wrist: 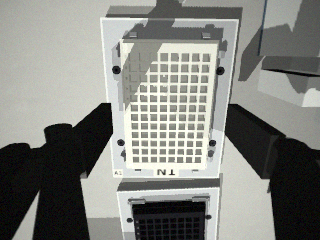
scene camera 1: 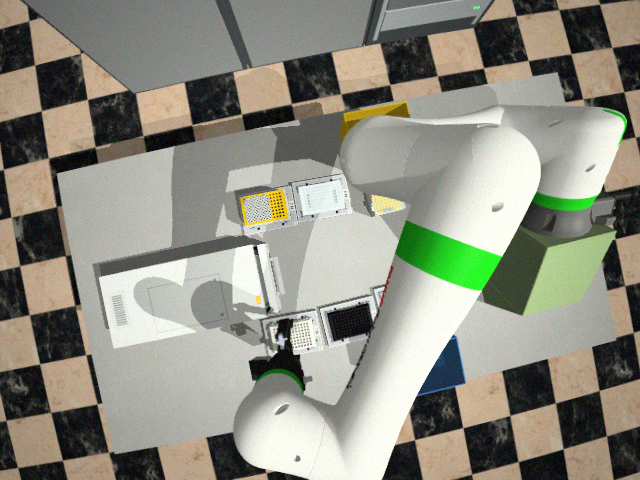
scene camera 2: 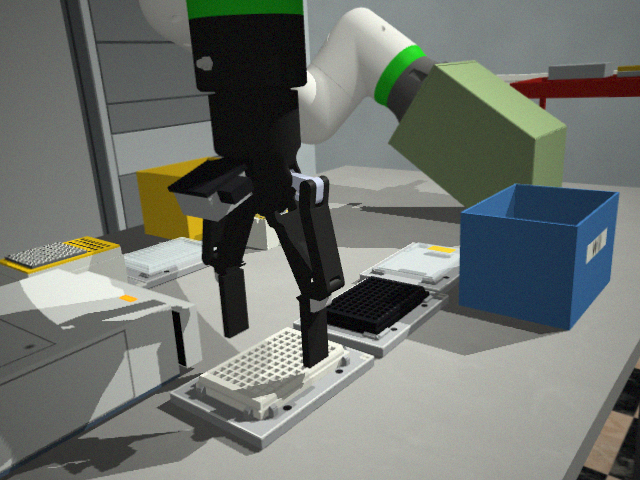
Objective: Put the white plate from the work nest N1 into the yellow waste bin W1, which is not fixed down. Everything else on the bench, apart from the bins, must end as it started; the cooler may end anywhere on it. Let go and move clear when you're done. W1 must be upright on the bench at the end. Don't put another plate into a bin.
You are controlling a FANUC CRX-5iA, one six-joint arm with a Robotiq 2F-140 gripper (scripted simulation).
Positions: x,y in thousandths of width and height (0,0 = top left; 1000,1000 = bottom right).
white plate: wrist 523,515; scene camera 1 466,701; scene camera 2 435,795
blue bin: scene camera 1 699,776; scene camera 2 838,528; not seen in the wrist view (out of frame)
yellow waste bin W1: scene camera 1 627,228; scene camera 2 254,451; not seen in the wrist view (out of frame)
